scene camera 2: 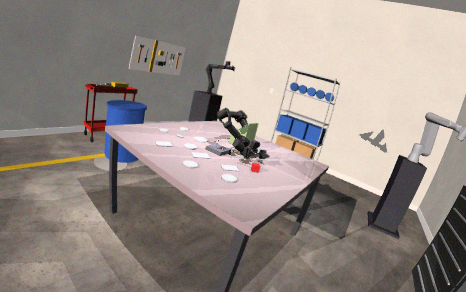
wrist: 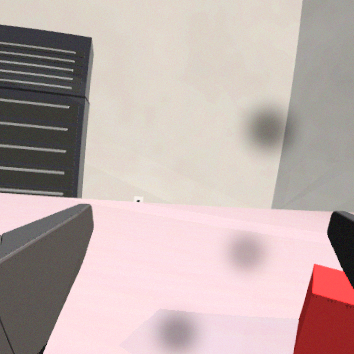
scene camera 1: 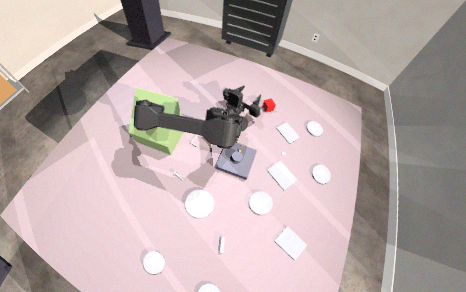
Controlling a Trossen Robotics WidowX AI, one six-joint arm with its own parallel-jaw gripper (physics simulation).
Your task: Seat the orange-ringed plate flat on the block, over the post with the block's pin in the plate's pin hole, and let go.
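Places are measured from the arm's base along level axes (x left, y back, z up), in metres.
Where they show: gripper, fingertip midpoint: (scene camera 2: 264, 156) (wrist: 213, 219) (scene camera 1: 252, 90); arm's base at its link origin: (scene camera 2: 245, 127) (scene camera 1: 155, 112).
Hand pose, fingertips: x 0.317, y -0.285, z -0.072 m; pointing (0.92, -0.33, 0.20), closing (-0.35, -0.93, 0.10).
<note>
Each offset is from my fingertips to the top centre of the thing. "*": to the spot under its first point.
The dark grey block @[dx -0.316, dy -0.036, dz -0.039 m] (scene camera 1: 231, 169) (scene camera 2: 216, 149) lies on the pink table, with a round post @[* dx -0.321, dy -0.038, dz -0.039 m] (scene camera 1: 237, 157) on top and a small yellow spot, perhaps the pin, beside the post. The orange-ringed plate is mostly hidden by the arm; a small orange part of it @[* dx -0.218, dy +0.057, dz -0.066 m] (scene camera 2: 237, 152) seems to show beside the block in the second scene view. The plate does not show in the wrist view. My gripper (scene camera 1: 251, 93) (scene camera 2: 262, 154) (wrist: 213, 219) is open and empty, low over the table beyond the block, with its fingers pointing away from it.
A red cube @[dx -0.003, dy -0.090, dz -0.038 m] (scene camera 1: 269, 105) (scene camera 2: 255, 167) (wrist: 322, 320) stands close by one finger. A green bin (scene camera 1: 172, 142) (scene camera 2: 252, 131) stands by the arm's base. Several white discs and flat white rectangles lie around the block. A dark drawer cabinet (scene camera 1: 255, 22) (wrist: 40, 135) stands beyond the table.
</note>
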